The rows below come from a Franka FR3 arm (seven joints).
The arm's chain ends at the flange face. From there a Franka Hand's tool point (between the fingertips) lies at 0.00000 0.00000 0.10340 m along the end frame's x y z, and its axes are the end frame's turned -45 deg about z.
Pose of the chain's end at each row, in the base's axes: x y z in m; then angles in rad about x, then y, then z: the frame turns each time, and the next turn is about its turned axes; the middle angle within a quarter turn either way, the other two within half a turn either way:
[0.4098, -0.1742, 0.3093, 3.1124, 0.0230, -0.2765]
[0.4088, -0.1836, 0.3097, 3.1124, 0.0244, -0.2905]
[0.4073, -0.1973, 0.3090, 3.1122, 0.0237, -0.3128]
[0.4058, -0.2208, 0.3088, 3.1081, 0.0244, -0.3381]
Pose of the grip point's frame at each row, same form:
[0.4122, -0.1772, 0.2060, 3.1124, 0.0230, -1.0619]
[0.4113, -0.1866, 0.2064, 3.1124, 0.0244, -1.0759]
[0.4098, -0.2003, 0.2057, 3.1122, 0.0237, -1.0982]
[0.4083, -0.2243, 0.2055, 3.1081, 0.0244, -1.1235]

